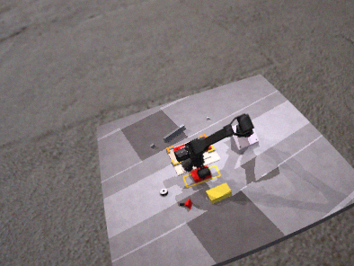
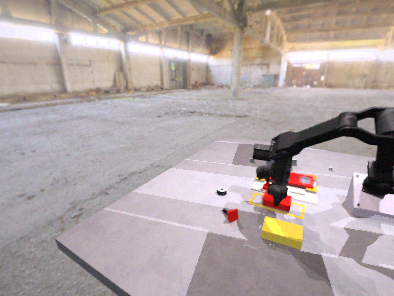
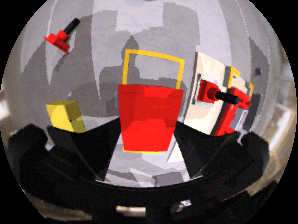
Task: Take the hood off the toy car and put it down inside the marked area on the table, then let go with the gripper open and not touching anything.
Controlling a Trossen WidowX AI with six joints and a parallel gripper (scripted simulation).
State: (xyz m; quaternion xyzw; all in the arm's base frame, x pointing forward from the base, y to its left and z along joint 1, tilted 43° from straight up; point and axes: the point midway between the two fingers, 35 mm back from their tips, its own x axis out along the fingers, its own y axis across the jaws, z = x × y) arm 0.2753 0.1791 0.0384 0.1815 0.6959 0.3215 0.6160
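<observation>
Now: the red hood 10 mm above my gripper tip. From my gripper tip the other things lie so: yellow block 60 mm behind, 160 mm to the left; dark wheel 210 mm ahead, 50 mm to the left, 10 mm below.
</observation>
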